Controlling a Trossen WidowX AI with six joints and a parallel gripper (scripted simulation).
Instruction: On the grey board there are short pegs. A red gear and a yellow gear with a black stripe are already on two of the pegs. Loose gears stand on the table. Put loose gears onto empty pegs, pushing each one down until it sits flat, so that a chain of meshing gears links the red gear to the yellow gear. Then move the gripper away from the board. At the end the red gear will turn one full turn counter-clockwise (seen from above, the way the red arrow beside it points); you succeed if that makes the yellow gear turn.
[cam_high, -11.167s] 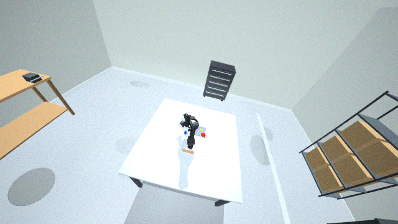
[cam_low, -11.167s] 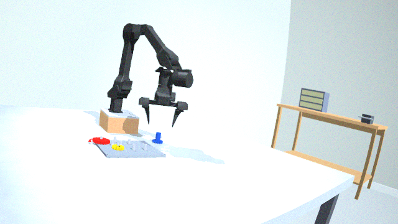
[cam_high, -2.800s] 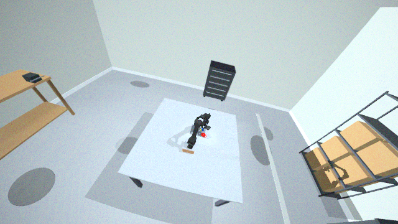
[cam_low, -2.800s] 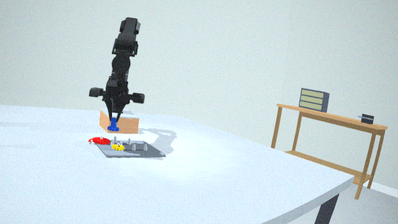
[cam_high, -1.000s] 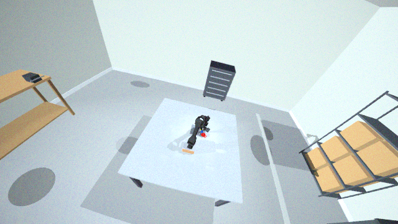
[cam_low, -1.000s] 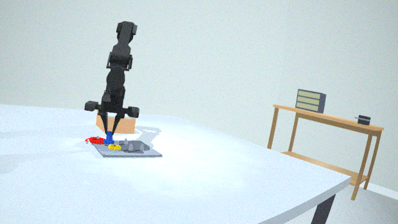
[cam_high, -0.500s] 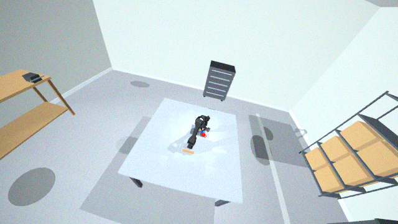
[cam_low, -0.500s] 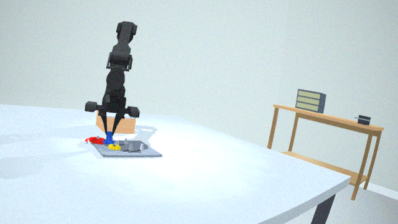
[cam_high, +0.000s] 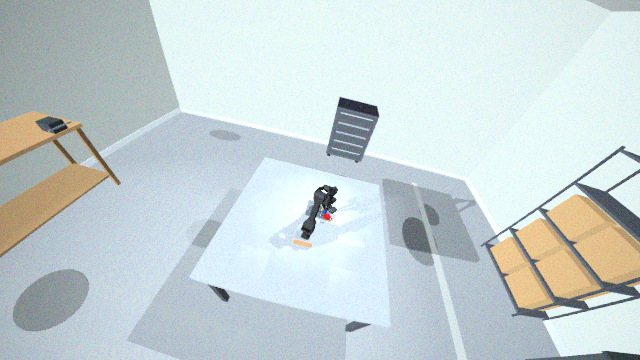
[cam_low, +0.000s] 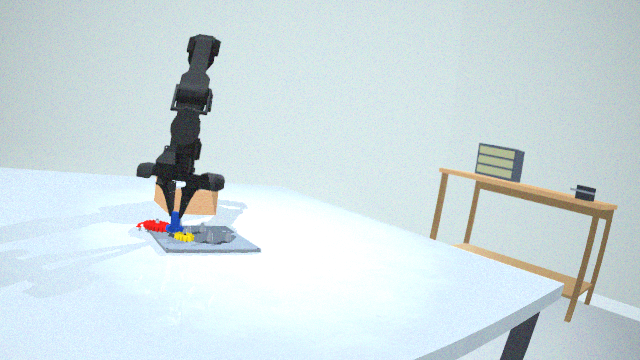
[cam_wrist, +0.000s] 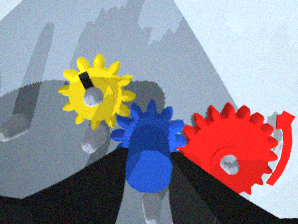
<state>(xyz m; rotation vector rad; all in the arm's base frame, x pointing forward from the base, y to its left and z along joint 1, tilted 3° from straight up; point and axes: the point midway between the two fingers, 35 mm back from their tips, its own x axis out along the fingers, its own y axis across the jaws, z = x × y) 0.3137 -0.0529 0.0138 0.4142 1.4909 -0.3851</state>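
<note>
Right now my gripper tip is 10 mm above the blue gear. The rest, counted from my gripper tip: grey board 10 mm ahead, 60 mm to the left, 40 mm below; then yellow gear 30 mm ahead, 20 mm to the left, 30 mm below; then red gear 30 mm behind, 40 mm to the right, 30 mm below.
</note>
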